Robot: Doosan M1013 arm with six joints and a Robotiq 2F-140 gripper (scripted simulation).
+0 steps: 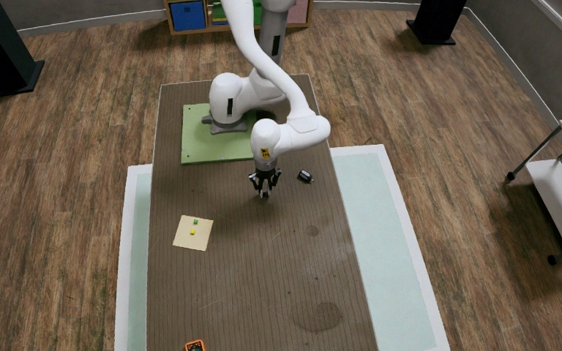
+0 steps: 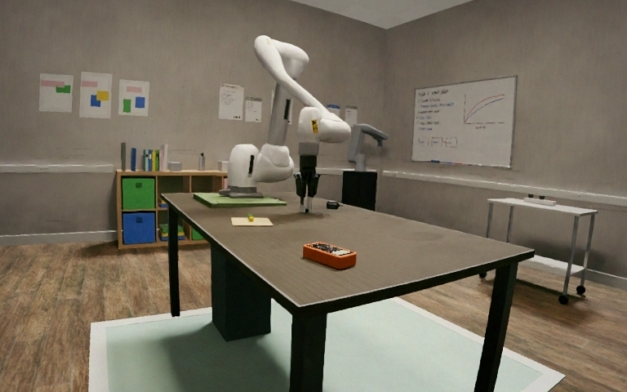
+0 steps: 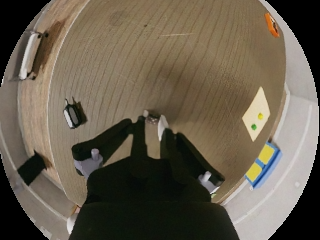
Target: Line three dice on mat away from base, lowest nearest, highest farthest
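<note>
My hand is 30 mm above the small dark die. Also, from my hand: yellow die (140 mm ahead, 320 mm to the right, 20 mm below); small black object (60 mm behind, 200 mm to the left, 20 mm below); green die (100 mm ahead, 310 mm to the right, 20 mm below).
</note>
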